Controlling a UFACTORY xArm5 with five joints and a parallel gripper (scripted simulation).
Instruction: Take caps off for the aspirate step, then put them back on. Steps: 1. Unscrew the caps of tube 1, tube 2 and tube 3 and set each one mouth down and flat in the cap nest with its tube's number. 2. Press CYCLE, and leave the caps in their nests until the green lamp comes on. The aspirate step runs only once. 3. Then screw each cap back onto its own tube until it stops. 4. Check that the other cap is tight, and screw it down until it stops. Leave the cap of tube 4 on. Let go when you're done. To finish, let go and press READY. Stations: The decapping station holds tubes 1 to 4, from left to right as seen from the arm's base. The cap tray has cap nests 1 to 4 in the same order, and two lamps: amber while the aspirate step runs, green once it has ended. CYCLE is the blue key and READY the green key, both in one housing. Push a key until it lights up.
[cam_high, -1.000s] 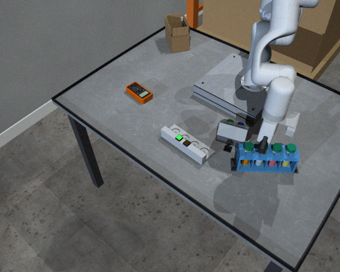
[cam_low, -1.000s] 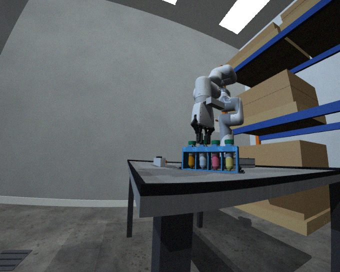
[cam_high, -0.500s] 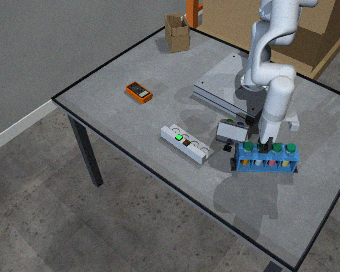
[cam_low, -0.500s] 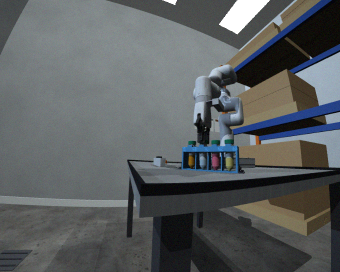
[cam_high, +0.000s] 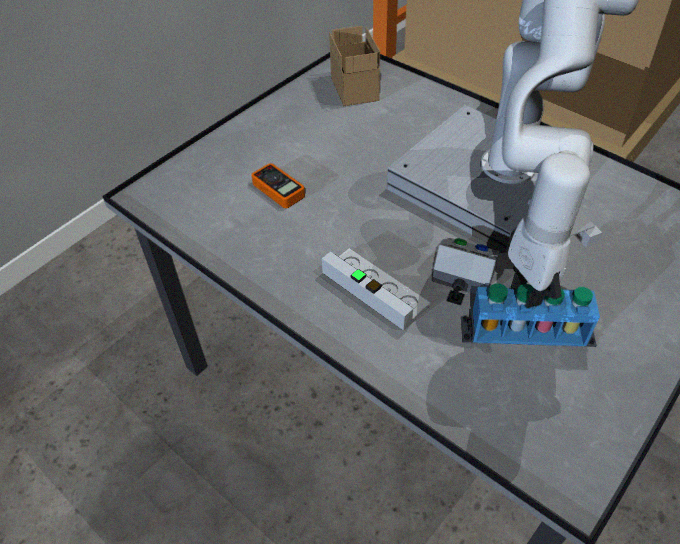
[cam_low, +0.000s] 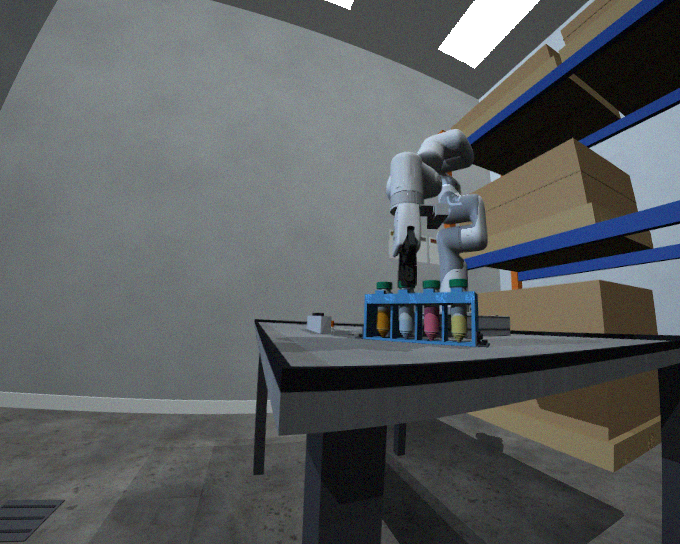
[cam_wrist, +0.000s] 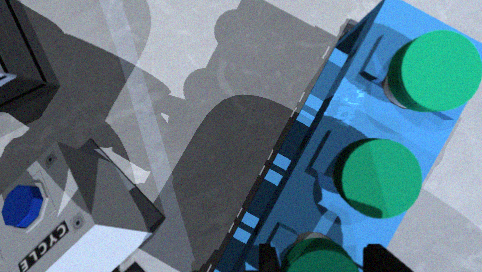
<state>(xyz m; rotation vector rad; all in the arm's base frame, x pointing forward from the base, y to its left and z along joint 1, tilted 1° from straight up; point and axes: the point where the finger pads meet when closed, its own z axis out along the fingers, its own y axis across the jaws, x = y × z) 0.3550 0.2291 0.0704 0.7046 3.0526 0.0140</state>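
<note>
My hand is 10 mm above the threaded neck. From my hand the other things lie so: green key: 80 mm behind, 190 mm to the right, 60 mm below; blue key: 90 mm behind, 140 mm to the right, 60 mm below; key housing: 70 mm behind, 160 mm to the right, 80 mm below.
</note>
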